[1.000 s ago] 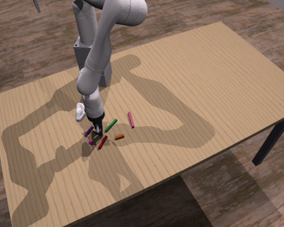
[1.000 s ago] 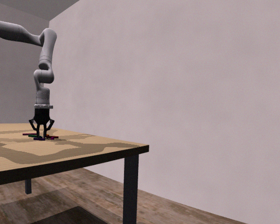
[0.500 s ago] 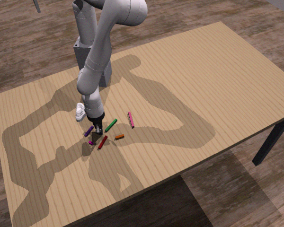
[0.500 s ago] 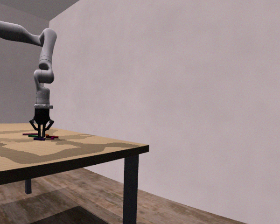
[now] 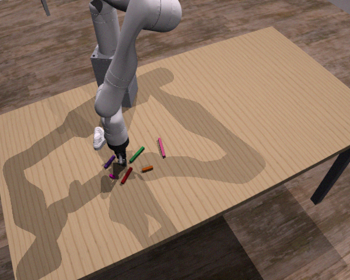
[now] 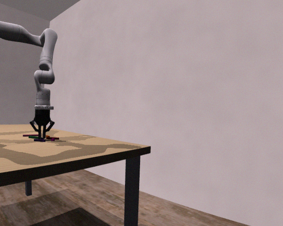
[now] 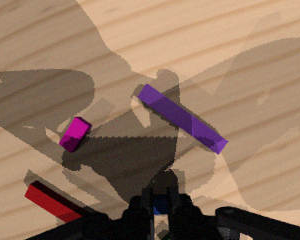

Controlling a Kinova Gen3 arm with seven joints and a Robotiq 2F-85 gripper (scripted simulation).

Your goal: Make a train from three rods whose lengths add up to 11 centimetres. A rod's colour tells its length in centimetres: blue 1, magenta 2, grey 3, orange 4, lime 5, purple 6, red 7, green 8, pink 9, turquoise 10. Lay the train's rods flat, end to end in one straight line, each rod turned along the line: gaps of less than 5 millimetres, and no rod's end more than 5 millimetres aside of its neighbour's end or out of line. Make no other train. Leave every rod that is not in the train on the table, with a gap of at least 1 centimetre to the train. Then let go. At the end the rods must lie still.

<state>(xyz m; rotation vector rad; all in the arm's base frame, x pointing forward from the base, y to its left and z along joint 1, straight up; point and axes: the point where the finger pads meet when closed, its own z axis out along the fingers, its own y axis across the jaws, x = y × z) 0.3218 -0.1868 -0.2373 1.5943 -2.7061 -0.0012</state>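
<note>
Now: hand 40 mm to the left of the purple rod, 40 mm past it and 10 mm above it. Also, from my hand: blue rod (10 mm below); red rod (50 mm ahead, 20 mm to the right, 10 mm below); green rod (60 mm to the left, 10 mm below).
</note>
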